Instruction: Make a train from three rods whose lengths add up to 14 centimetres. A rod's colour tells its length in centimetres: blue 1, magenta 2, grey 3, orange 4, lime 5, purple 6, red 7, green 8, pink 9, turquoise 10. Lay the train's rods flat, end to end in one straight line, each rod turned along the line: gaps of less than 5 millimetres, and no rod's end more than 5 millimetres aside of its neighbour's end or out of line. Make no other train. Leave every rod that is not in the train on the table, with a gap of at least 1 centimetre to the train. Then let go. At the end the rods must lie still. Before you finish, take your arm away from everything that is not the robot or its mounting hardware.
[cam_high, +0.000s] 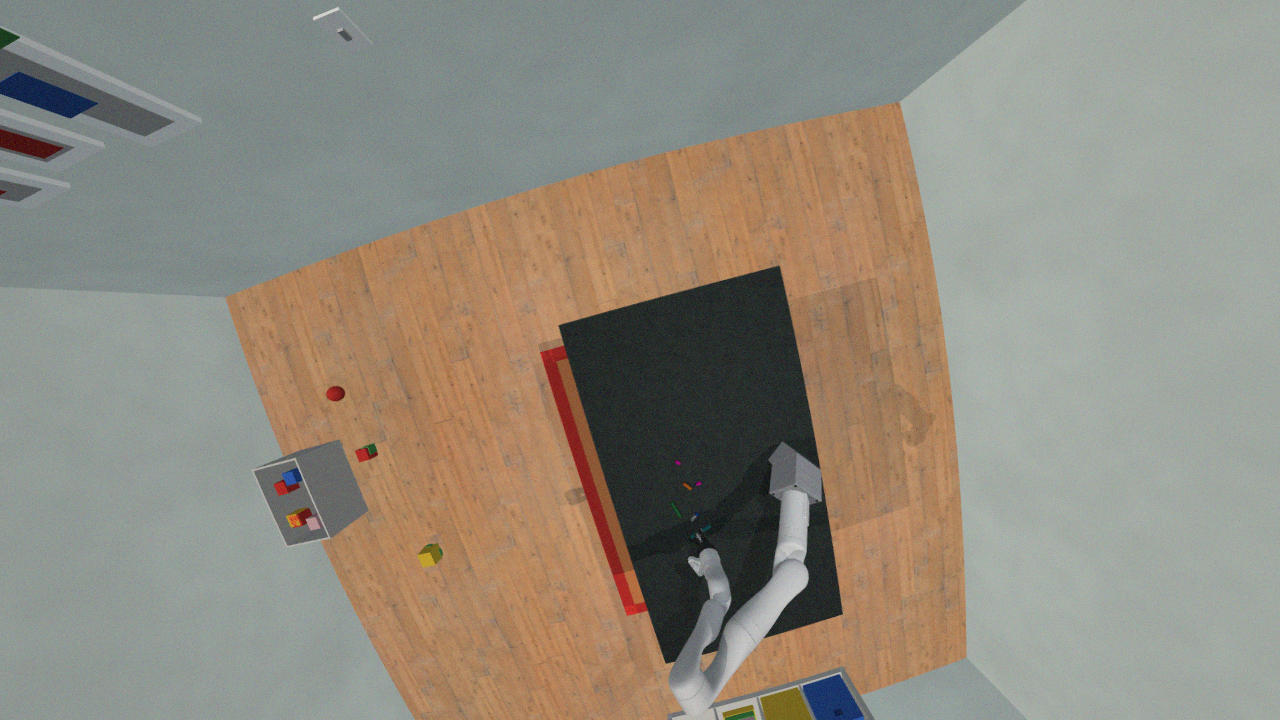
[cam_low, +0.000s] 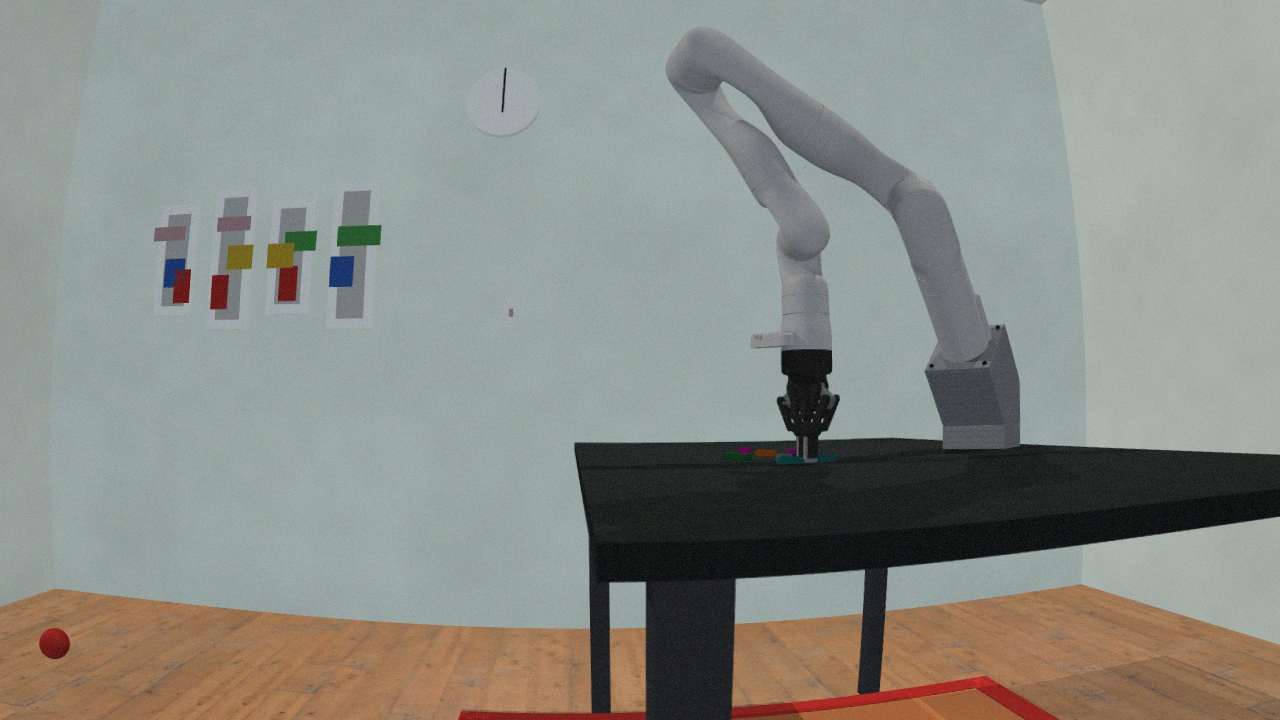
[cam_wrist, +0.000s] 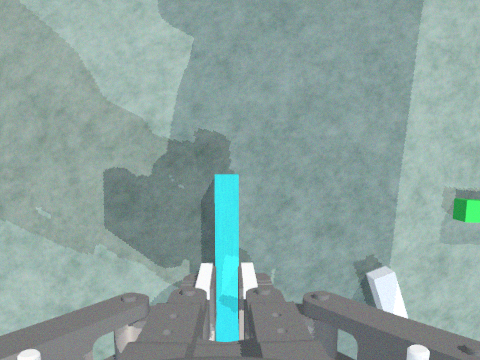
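Right now the turquoise rod is 1 cm below my hand. Also, from my hand: green rod: 8 cm ahead, 13 cm to the right, 1 cm below; small blue rod: 9 cm to the right, 1 cm below; grey rod: 2 cm ahead, 7 cm to the right, 1 cm below.
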